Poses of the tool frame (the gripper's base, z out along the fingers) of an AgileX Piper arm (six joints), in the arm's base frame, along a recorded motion.
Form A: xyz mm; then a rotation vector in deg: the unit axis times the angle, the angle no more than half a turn.
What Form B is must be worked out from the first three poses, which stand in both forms.
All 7 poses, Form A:
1: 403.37 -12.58 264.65 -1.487 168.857 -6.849
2: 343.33 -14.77 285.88 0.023 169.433 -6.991
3: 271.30 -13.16 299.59 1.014 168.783 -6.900
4: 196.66 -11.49 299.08 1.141 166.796 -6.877
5: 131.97 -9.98 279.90 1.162 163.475 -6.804
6: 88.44 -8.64 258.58 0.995 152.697 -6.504
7: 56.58 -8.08 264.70 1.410 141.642 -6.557
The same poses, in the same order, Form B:
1: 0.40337 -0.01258 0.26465 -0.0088 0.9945 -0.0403 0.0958
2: 0.34333 -0.01477 0.28588 0.0001 0.9950 -0.0411 0.0908
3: 0.27130 -0.01316 0.29959 0.0060 0.9945 -0.0407 0.0965
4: 0.19666 -0.01149 0.29908 0.0068 0.9926 -0.0409 0.1137
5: 0.13197 -0.00998 0.27990 0.0070 0.9889 -0.0412 0.1425
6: 0.08844 -0.00864 0.25858 0.0063 0.9711 -0.0414 0.2348
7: 0.05658 -0.00808 0.26470 0.0094 0.9439 -0.0437 0.3272
